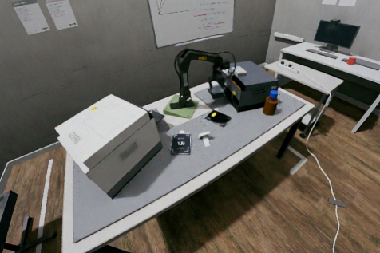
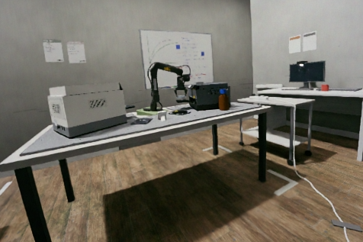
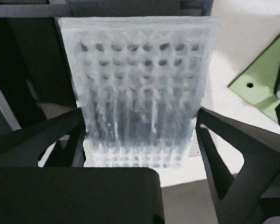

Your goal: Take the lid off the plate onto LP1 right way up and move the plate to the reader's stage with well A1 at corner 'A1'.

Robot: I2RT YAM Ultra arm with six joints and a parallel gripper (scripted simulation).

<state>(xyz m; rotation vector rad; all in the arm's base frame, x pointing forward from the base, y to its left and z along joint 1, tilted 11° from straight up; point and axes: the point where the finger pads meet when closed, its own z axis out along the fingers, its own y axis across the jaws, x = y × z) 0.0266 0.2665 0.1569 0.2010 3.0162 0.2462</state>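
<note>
Now: hand 210 mm short of the black lid, 80 mm to the left of it and 110 mm above it. Round my hand: plate: right at my hand; then brown capped bottle: 310 mm ahead, 300 mm to the left, 10 mm below.
</note>
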